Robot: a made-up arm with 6 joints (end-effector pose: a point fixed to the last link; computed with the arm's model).
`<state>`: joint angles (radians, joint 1 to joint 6).
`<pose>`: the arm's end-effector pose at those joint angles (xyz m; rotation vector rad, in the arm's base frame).
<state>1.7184 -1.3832 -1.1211 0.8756 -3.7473 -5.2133</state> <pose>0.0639 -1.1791 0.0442 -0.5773 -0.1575 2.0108</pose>
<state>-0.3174 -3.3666 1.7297 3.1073 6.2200 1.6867</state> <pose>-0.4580 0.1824 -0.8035 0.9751 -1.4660 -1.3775</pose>
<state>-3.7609 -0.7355 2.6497 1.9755 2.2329 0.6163</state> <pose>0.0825 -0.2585 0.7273 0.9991 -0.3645 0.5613</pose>
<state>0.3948 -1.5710 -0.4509 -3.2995 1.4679 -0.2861</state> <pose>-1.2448 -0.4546 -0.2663 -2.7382 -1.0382 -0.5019</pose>
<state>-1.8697 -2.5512 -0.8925 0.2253 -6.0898 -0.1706</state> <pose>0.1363 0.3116 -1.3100 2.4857 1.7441 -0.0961</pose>
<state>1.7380 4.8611 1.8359 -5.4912 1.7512 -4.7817</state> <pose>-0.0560 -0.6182 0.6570 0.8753 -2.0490 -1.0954</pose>
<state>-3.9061 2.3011 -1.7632 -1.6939 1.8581 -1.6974</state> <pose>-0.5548 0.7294 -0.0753 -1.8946 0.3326 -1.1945</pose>
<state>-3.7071 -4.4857 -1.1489 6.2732 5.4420 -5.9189</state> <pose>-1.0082 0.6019 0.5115 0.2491 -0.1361 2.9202</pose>
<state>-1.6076 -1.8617 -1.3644 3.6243 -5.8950 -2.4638</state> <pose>0.0268 0.7624 -0.8132 2.6937 0.4981 -0.3779</pose>
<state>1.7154 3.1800 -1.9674 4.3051 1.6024 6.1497</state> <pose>0.0746 0.4331 -0.5448 -0.7632 1.0371 -1.1671</pose>
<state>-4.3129 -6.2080 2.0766 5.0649 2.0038 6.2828</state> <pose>-0.0434 0.4222 0.7563 -1.6860 0.9800 -1.7576</pose>
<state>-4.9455 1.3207 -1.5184 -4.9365 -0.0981 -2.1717</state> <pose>0.1604 0.7333 1.0391 0.2412 -0.0192 0.5197</pose>
